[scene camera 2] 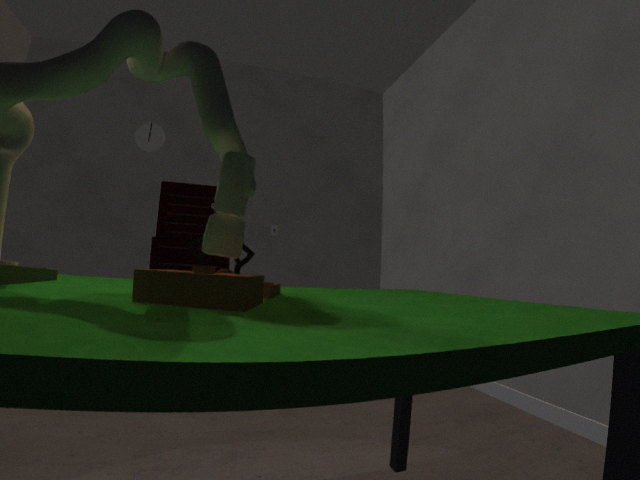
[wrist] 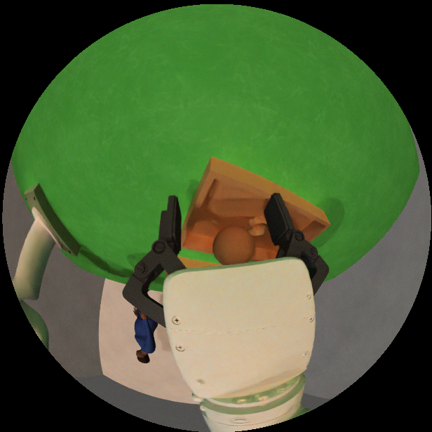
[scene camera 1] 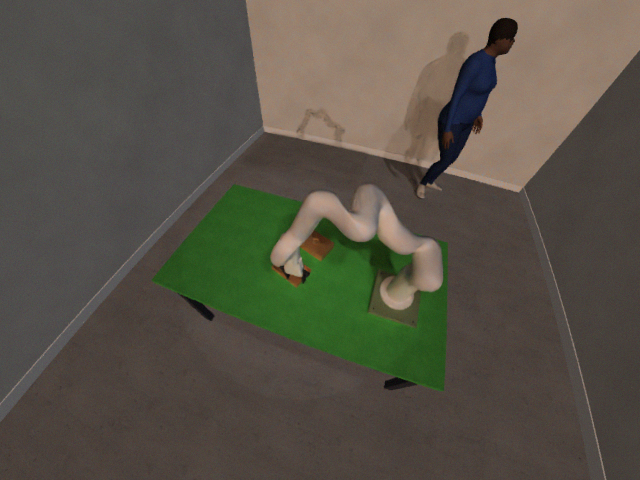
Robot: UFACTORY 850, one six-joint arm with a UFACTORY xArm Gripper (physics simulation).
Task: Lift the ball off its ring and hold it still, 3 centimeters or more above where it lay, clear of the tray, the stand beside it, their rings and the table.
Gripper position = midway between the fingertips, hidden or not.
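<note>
Brown ball [wrist: 232,245], orange tray [wrist: 227,195], both visible. Scene camera 1 does not show the ball, hidden by the gripper. The gripper [wrist: 225,202] visible too.
</note>
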